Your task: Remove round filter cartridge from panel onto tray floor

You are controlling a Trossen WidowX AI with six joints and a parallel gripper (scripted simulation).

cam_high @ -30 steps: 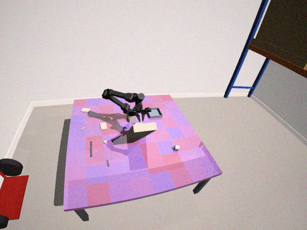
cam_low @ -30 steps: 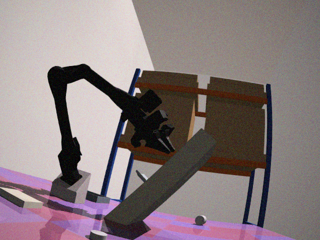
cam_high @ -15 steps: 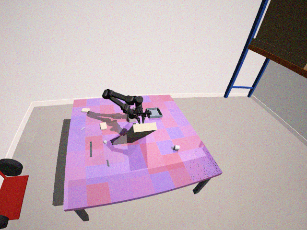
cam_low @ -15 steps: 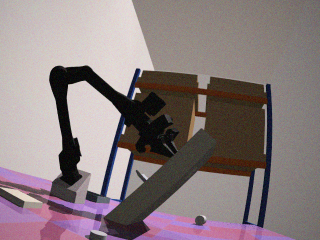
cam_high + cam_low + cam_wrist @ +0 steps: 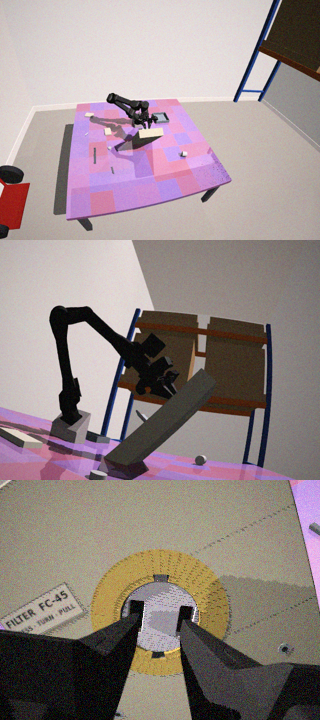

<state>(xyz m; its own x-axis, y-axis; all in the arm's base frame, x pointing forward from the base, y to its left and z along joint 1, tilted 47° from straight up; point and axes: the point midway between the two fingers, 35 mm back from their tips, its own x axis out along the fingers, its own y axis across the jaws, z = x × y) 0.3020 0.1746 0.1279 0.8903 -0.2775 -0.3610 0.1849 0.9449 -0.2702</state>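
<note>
Now: the white round filter cartridge 20 mm ahead of my gripper tip and 10 mm below it. The rest, counted from my gripper tip: sloped service panel 30 mm behind, 90 mm below; grey tray 430 mm behind, 250 mm to the left, 220 mm below.
</note>
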